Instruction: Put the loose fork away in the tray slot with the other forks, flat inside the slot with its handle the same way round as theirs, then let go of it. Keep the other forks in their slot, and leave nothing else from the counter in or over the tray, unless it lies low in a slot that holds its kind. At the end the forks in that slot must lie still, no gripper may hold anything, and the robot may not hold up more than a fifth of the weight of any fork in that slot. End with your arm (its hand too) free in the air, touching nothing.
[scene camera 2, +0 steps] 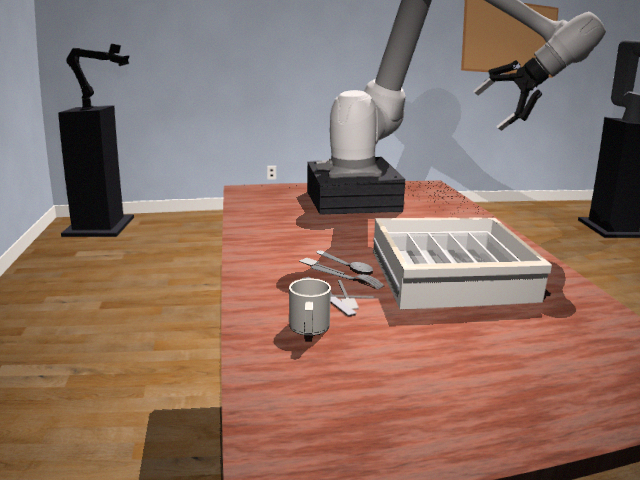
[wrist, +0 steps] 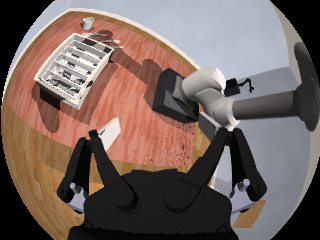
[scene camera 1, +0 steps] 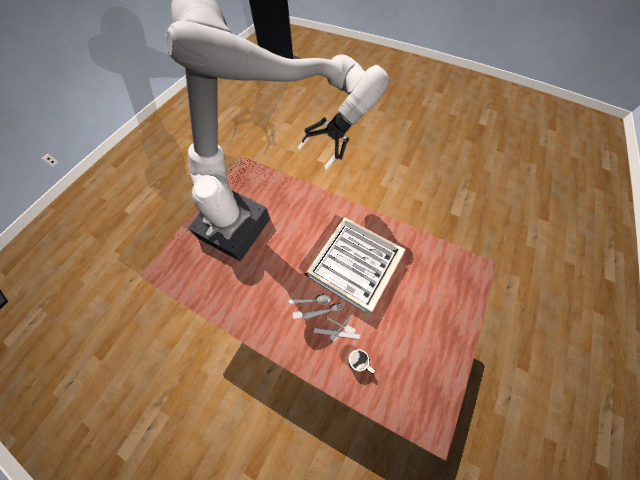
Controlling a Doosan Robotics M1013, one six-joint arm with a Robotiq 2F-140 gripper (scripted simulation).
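The gripper [scene camera 2: 487,110] is visible in scene camera 1 [scene camera 1: 312,158] and in the wrist view [wrist: 158,122] as well. The scene also has a tray [scene camera 2: 483,247].
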